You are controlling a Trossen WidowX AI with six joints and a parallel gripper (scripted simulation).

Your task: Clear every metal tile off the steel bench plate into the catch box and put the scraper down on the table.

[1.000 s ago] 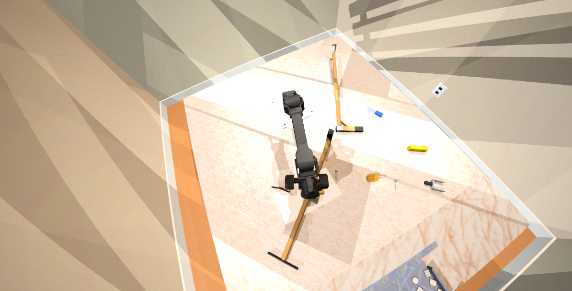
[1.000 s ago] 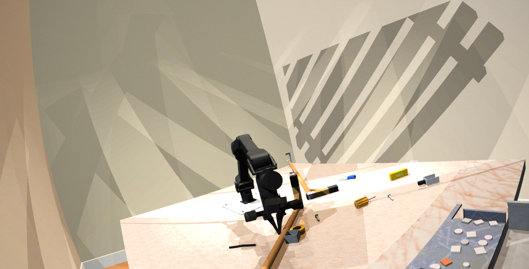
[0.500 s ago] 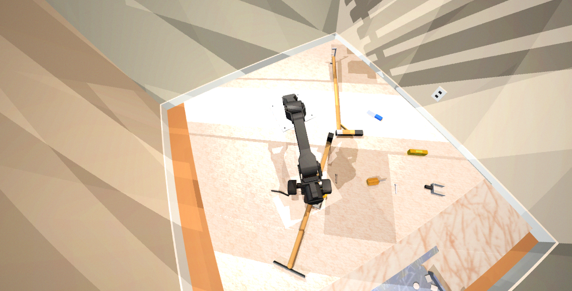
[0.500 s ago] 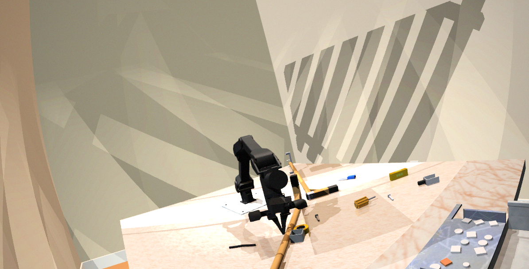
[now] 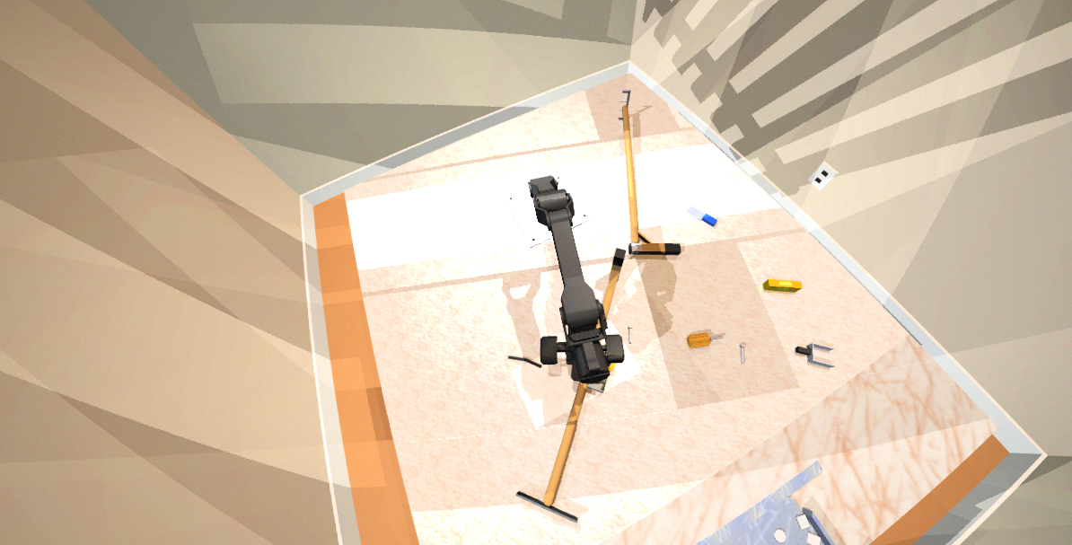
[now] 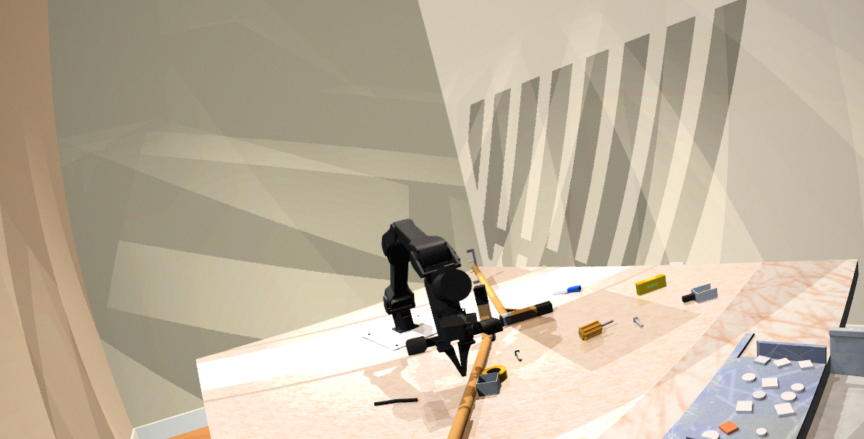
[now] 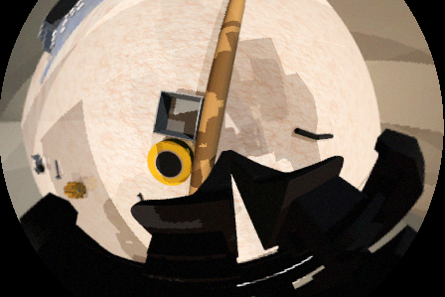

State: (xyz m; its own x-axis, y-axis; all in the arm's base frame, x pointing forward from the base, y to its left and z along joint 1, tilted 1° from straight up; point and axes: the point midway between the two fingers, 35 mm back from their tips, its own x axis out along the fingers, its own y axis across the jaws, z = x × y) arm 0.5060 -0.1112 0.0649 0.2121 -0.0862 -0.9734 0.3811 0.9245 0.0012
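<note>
The long scraper lies 30 mm ahead of my gripper tip and 30 mm above it. Round my gripper tip: grey box 50 mm ahead, 20 mm to the left, 20 mm below; yellow tape roll 20 mm ahead, 60 mm to the left, 20 mm below; black strip 70 mm behind, 130 mm to the right, 20 mm below.
</note>
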